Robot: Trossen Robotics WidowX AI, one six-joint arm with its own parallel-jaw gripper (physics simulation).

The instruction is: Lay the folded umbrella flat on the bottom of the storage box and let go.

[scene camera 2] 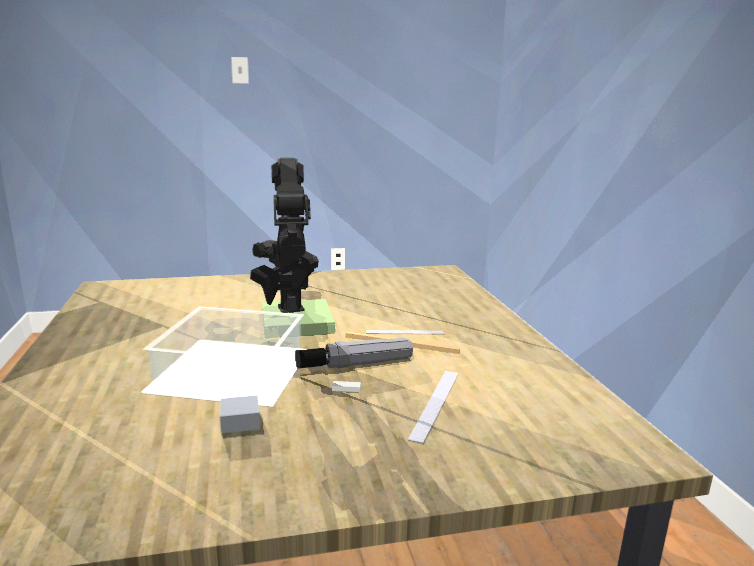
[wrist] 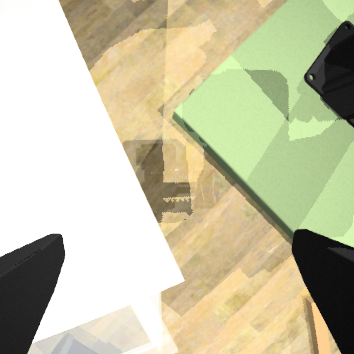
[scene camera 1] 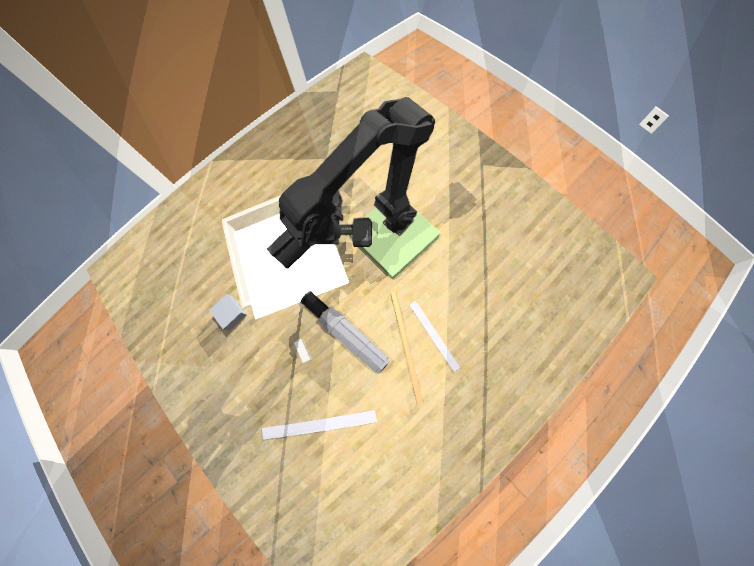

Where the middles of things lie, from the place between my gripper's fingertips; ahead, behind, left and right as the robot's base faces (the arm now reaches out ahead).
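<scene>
The storage box (scene camera 2: 222,352) is below my hand by 8 cm. It is also to the right of my hand by 14 cm, and ahead of it by 10 cm.
</scene>
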